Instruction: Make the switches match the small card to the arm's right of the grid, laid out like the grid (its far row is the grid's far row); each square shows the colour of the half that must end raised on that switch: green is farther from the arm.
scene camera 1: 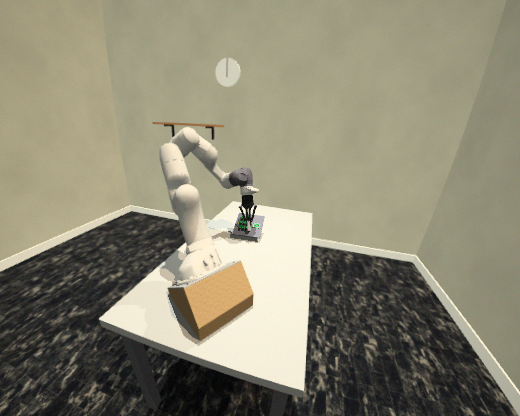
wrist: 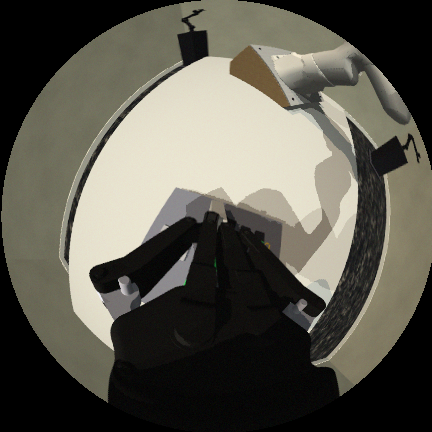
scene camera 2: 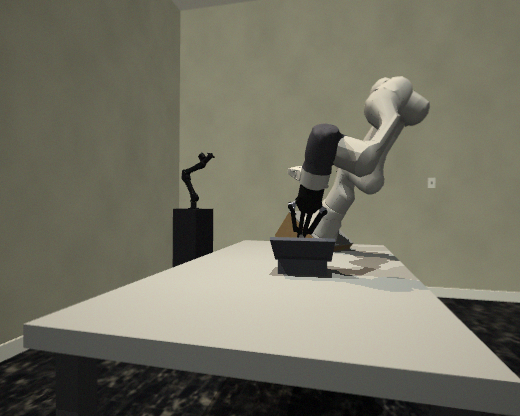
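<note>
A grey switch panel (scene camera 1: pixel 254 234) (scene camera 2: pixel 303 249) (wrist: pixel 162 220) stands on the table. In scene camera 1 the switches (scene camera 1: pixel 242 224) show as small dark shapes with green parts on the panel's left half; which halves are raised is too small to tell. The small card (scene camera 1: pixel 256 225) shows a green patch on the panel's right side. My gripper (scene camera 1: pixel 248 229) (scene camera 2: pixel 301 236) (wrist: pixel 214 209) is shut and empty, its fingertips low at the panel. In the wrist view the fingers hide most of the switches and much of the card.
A brown wedge-shaped block (scene camera 1: pixel 215 300) (scene camera 2: pixel 286 227) (wrist: pixel 255 75) stands by the arm's base. The white table (scene camera 1: pixel 280 280) (scene camera 2: pixel 225 310) (wrist: pixel 150 135) carries both. A black pedestal with a small black arm (scene camera 2: pixel 193 235) (wrist: pixel 193 46) stands off the table.
</note>
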